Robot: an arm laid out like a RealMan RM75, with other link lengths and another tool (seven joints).
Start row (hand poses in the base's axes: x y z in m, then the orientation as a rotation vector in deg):
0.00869, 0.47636, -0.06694, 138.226, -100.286, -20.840
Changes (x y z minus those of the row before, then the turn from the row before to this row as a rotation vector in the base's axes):
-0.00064, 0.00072, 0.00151, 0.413, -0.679, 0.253
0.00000, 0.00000, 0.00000, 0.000, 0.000, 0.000
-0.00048, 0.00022, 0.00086, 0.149, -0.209, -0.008
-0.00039, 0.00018, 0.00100, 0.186, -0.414, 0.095
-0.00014, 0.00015, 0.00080, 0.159, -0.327, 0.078
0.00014, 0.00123, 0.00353, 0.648, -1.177, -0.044
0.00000, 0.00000, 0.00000, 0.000, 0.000, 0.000
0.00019, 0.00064, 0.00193, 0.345, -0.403, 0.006
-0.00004, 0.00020, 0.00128, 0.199, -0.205, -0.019
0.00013, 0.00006, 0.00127, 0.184, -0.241, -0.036
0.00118, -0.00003, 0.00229, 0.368, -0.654, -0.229
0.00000, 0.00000, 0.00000, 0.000, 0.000, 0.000
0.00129, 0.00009, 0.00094, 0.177, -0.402, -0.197
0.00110, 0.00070, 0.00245, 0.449, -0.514, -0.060
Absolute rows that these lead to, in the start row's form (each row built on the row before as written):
0.00805, 0.47708, -0.06543, 139.116, -100.338, -20.430
0.00805, 0.47708, -0.06543, 139.116, -100.338, -20.430
0.00757, 0.47730, -0.06457, 139.337, -100.468, -20.333
0.00718, 0.47748, -0.06357, 139.788, -100.557, -20.024
0.00704, 0.47763, -0.06277, 140.155, -100.626, -19.790
0.00718, 0.47886, -0.05924, 141.268, -101.307, -19.044
0.00718, 0.47886, -0.05924, 141.268, -101.307, -19.044
0.00737, 0.47950, -0.05731, 141.749, -101.546, -18.903
0.00733, 0.47970, -0.05603, 141.992, -101.702, -18.855
0.00746, 0.47976, -0.05476, 142.233, -101.890, -18.751
0.00864, 0.47973, -0.05247, 142.691, -102.534, -18.348
0.00864, 0.47973, -0.05247, 142.691, -102.534, -18.348
0.00993, 0.47982, -0.05153, 142.892, -102.989, -18.053
0.01103, 0.48052, -0.04908, 143.454, -103.386, -17.882

